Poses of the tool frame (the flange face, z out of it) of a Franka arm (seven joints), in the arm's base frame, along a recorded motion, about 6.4 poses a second.
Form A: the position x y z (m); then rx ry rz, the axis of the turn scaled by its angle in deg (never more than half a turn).
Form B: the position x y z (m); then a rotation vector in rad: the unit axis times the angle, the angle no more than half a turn. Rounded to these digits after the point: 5 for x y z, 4 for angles.
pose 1, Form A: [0.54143, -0.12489, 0.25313, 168.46, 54.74, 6.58]
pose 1, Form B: [0.54143, -0.12489, 0.25313, 2.9402, 0.9554, 0.1148]
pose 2, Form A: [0.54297, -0.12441, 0.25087, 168.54, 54.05, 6.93]
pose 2, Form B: [0.54297, -0.12441, 0.25087, 2.9416, 0.9434, 0.1210]
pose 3, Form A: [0.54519, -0.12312, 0.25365, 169.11, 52.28, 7.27]
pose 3, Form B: [0.54519, -0.12312, 0.25365, 2.9515, 0.9125, 0.1269]
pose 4, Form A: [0.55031, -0.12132, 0.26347, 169.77, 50.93, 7.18]
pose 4, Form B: [0.55031, -0.12132, 0.26347, 2.9630, 0.8889, 0.1253]
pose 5, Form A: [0.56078, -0.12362, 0.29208, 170.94, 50.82, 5.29]
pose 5, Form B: [0.56078, -0.12362, 0.29208, 2.9835, 0.8870, 0.0923]
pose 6, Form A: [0.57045, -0.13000, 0.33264, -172.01, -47.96, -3.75]
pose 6, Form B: [0.57045, -0.13000, 0.33264, -3.0021, -0.8371, -0.0654]
